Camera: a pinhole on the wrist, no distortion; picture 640 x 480 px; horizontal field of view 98.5 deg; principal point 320.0 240.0 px. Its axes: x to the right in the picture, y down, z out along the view. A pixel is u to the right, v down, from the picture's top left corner.
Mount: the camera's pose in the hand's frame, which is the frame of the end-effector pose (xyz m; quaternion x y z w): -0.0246 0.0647 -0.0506 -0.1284 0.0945 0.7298 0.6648
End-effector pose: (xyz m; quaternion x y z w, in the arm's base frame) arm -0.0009 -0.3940 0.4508 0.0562 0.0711 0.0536 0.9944
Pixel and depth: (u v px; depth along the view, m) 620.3 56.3 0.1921
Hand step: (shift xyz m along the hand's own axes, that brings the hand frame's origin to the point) 0.0734 0.3345 0.0704
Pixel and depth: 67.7 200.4 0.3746
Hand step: 0.0343 -0.1387 0.4140
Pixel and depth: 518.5 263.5 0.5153
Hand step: -0.1309 0.5704 0.3209
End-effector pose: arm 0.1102 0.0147 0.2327 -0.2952 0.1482 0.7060 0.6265
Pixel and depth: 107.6 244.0 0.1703
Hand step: -0.0267 -0.0071 0.1520
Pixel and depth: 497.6 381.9 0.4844
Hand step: -0.3284 0.4849 0.3033
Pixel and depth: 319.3 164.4 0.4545
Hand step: 0.0714 0.2161 0.3852
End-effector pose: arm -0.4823 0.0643 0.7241 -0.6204 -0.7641 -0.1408 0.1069
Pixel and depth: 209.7 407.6 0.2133
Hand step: -0.1596 0.0371 0.1743
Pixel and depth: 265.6 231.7 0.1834
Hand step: -0.0274 0.0876 0.1350
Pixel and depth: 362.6 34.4 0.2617
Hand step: 0.1500 0.2029 0.1915
